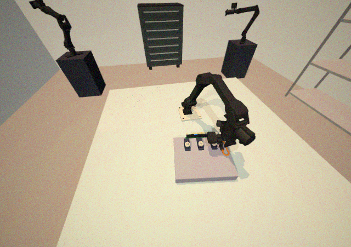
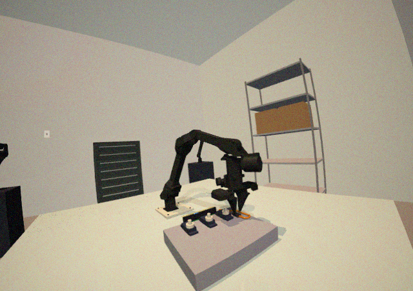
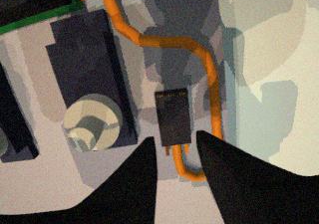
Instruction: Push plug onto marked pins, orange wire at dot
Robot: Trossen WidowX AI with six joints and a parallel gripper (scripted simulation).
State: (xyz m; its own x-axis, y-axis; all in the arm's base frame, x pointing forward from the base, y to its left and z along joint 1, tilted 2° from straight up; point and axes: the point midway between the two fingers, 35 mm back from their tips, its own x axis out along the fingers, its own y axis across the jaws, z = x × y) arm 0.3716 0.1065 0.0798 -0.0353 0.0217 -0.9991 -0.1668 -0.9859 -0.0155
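Now: gripper tip 10 cm past the blue band, 12 cm to the left of it and 1 cm below it. The rest, counted from my gripper tip: grey printed holder 6 cm ahead, 12 cm to the right, 4 cm below; pin strip 10 cm behind, 10 cm to the right.
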